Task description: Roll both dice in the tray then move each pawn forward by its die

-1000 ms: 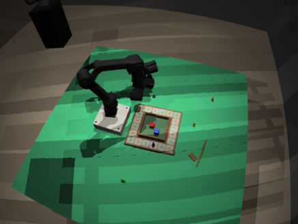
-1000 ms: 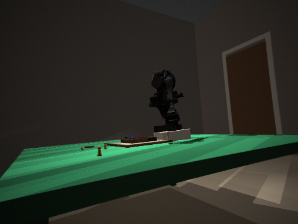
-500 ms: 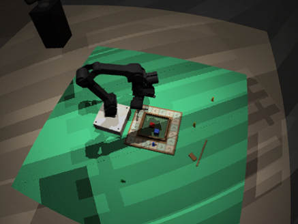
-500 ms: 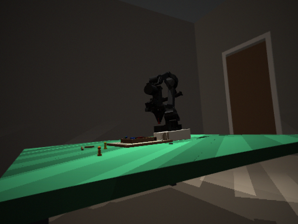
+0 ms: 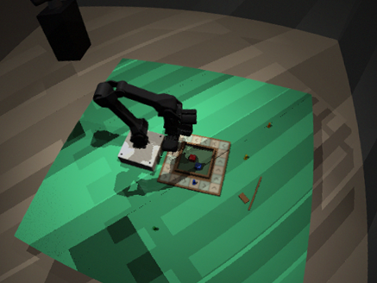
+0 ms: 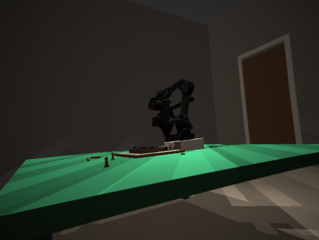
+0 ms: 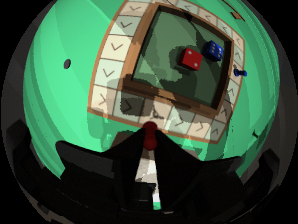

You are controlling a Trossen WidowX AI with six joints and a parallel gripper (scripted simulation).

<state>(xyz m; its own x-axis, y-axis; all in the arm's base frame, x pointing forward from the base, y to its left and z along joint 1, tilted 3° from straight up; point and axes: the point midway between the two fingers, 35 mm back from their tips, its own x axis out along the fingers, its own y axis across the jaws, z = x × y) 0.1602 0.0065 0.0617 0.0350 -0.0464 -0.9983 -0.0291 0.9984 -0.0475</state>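
My gripper tip is 11 cm short of the blue pawn, 16 cm to the left of it and 5 cm above it. The rest, counted from my gripper tip: red pawn 1 cm above; then yellow pawn 34 cm ahead, 6 cm below; then tray 10 cm ahead, 4 cm to the right, 7 cm below.
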